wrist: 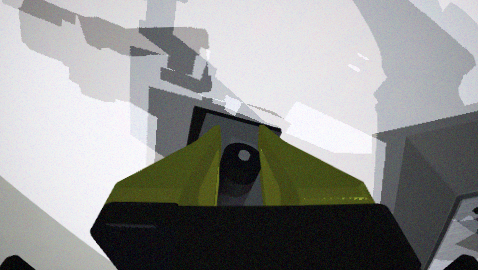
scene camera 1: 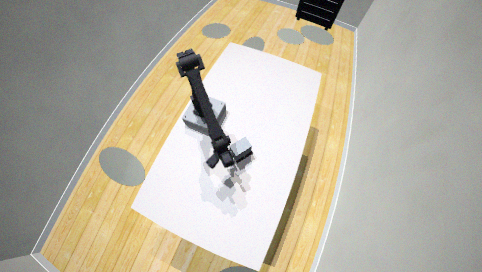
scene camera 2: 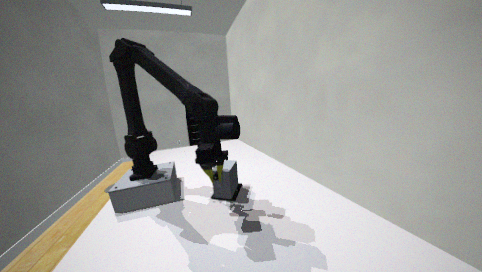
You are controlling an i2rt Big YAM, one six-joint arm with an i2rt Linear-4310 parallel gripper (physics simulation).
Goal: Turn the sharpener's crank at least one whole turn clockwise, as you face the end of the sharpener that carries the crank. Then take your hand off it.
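Seen in the pictures: gripper, fingertip midpoint: (wrist: pixel 239 134) (scene camera 2: pixel 216 182); arm's base, link origin: (scene camera 2: pixel 144 173).
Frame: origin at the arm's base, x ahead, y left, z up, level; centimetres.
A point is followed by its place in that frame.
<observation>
The sharpener (scene camera 1: pixel 242 148) @[z 3.2, x 37.5, y -12.0 cm] (scene camera 2: pixel 229 179) @[z -0.1, x 36.5, y -17.7 cm] (wrist: pixel 212 123) @[z -7.0, x 35.7, y -17.5 cm] is a small upright grey box on a thin black base, standing on the white table top. The crank's black knob (wrist: pixel 239 162) @[z 4.1, x 31.4, y -21.8 cm] shows between my fingers in the wrist view, touching both inner faces. My gripper (scene camera 2: pixel 215 175) @[z 2.0, x 31.5, y -22.1 cm] (wrist: pixel 239 134) @[z 2.0, x 31.5, y -22.1 cm] has yellow-green fingers pointing down at the sharpener's crank end, and is shut on the knob. The fingers cover part of the sharpener in the wrist view. The crank's arm is mostly hidden, so its angle cannot be told. In scene camera 1 the crank and fingertips are hidden or too small to tell.
The arm's grey base box (scene camera 1: pixel 217 109) @[z 0.1, x 9.2, y 4.5 cm] (scene camera 2: pixel 145 196) @[z -5.0, x 3.2, y -11.6 cm] (wrist: pixel 440 150) @[z -6.1, x 11.6, y -10.6 cm] stands near the sharpener, at the right edge of the wrist view. The white table top (scene camera 1: pixel 270 100) @[z -9.5, x 35.7, y 36.1 cm] (scene camera 2: pixel 310 215) @[z -9.5, x 59.9, y -35.1 cm] carries both. A black slatted unit (scene camera 1: pixel 320 12) stands far back on the floor.
</observation>
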